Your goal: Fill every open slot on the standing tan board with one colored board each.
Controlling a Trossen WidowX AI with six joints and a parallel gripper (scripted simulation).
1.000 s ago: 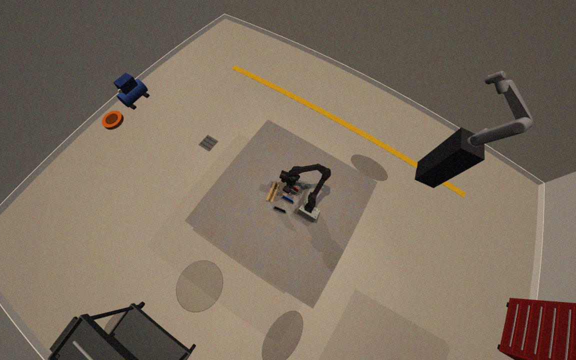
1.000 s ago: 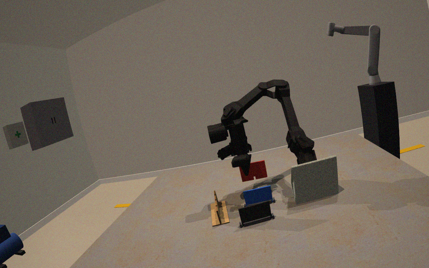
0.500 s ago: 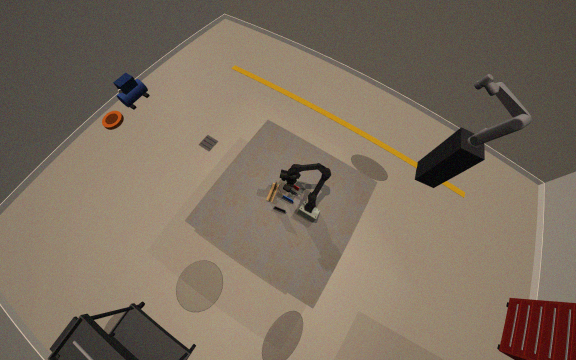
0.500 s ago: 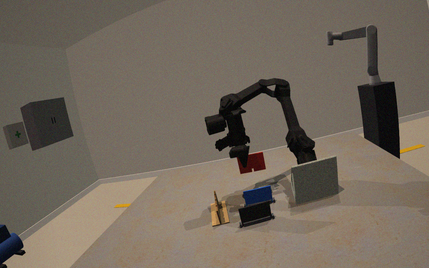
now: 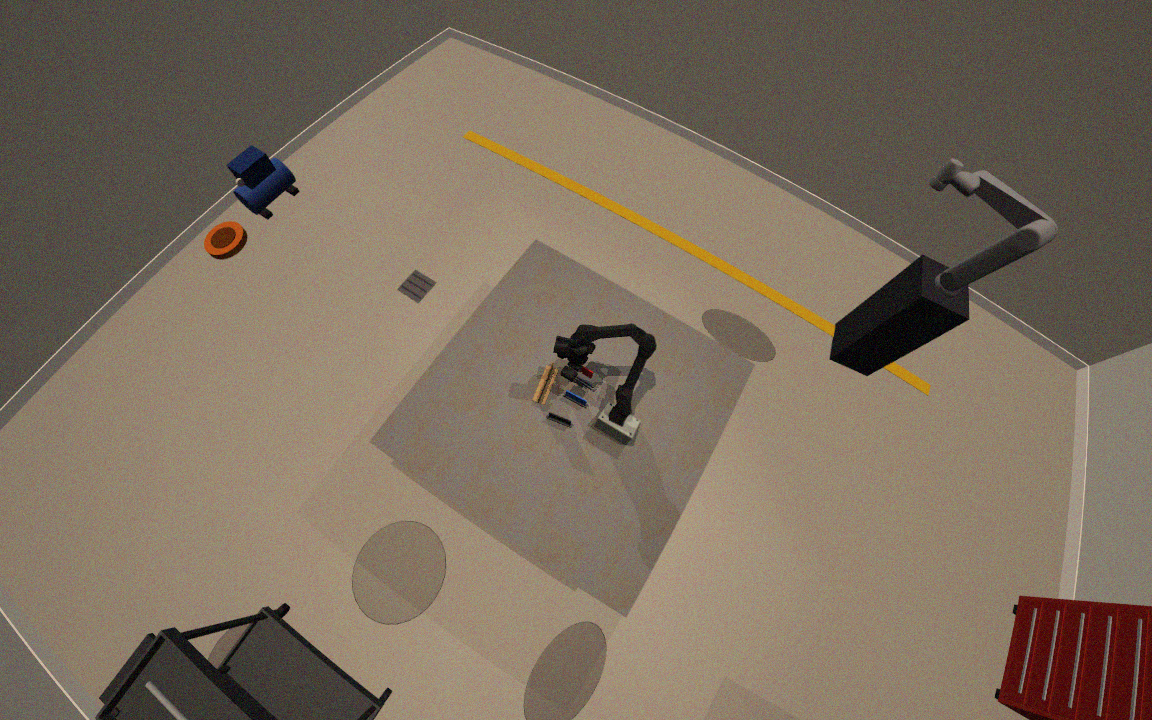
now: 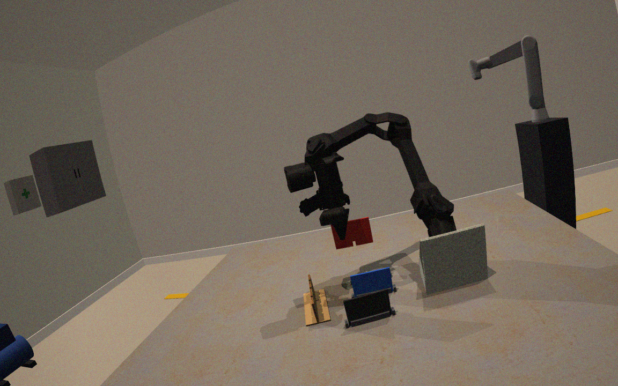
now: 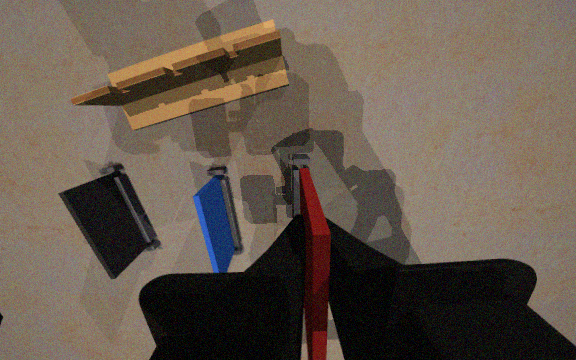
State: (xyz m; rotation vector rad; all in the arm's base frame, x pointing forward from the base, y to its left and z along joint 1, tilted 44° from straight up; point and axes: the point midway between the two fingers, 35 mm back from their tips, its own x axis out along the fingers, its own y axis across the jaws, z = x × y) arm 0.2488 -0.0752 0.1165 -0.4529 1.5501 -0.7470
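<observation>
The blue board is 50 mm behind my gripper tip, 100 mm to the left of it and 110 mm below it. From my gripper tip the other things lie so: tan board: 110 mm ahead, 80 mm to the left, 110 mm below; red board: 30 mm behind; black board: 20 mm behind, 210 mm to the left, 110 mm below.
</observation>
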